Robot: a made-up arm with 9 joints.
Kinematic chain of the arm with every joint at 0, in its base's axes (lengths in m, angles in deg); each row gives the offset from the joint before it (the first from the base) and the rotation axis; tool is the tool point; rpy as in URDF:
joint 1: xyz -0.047 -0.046 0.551 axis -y
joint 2: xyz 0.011 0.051 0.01 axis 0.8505 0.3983 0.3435
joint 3: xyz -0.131 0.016 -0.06 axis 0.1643 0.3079 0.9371
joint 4: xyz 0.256 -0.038 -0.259 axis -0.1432 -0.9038 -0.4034
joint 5: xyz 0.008 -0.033 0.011 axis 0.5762 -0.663 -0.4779
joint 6: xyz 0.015 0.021 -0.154 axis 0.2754 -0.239 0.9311
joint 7: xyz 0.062 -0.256 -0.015 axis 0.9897 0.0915 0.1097
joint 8: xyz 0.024 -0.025 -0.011 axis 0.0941 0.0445 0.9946
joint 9: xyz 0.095 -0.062 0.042 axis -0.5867 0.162 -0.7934
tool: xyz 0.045 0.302 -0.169 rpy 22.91 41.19 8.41
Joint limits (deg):
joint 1: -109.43..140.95
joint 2: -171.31..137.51
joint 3: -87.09..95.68
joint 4: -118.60..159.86
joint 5: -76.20..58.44
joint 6: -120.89..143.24
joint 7: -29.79..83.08
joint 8: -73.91..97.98
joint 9: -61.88..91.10
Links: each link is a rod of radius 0.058 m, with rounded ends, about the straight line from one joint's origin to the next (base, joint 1, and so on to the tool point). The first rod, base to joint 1, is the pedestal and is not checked.
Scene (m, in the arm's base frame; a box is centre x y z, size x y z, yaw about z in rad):
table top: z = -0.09
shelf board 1: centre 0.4 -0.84 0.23 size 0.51 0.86 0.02 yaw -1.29
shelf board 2: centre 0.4 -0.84 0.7 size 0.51 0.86 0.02 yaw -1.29
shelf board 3: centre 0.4 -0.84 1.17 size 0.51 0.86 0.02 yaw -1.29
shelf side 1: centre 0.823 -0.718 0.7 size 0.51 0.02 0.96 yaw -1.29
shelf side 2: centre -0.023 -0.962 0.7 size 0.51 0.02 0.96 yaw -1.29
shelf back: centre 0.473 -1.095 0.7 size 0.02 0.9 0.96 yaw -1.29
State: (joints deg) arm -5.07 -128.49 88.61 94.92 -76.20 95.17 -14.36 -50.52 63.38
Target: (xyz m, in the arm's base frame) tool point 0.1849 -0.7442 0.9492
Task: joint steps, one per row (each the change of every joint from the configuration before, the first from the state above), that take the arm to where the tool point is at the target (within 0.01 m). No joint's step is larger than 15 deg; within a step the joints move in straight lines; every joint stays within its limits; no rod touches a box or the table.
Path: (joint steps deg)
1: -0.30 -6.70 1.77 10.61 10.87 -2.16 2.33 4.13 -11.78
2: -0.31 -6.70 1.76 10.61 10.87 -2.17 2.32 4.13 -11.78
3: -0.30 -6.70 1.77 10.61 10.87 -2.16 2.33 4.14 -11.78
4: -0.30 -6.71 1.77 10.60 10.87 -2.16 2.32 4.13 -11.78
5: 8.07 -0.12 -10.60 -4.17 -7.75 -1.38 7.61 6.36 -5.61
6: 8.08 -0.13 -10.61 -4.18 -7.74 -1.38 7.61 6.37 -5.61
7: 8.08 -0.13 -10.60 -4.18 -7.75 -1.37 7.62 6.36 -5.61
8: -2.40 2.10 5.27 -8.35 -7.43 4.21 -6.70 -5.05 11.72
9: -2.40 2.10 5.27 -8.36 -7.42 4.21 -6.69 -5.06 11.71

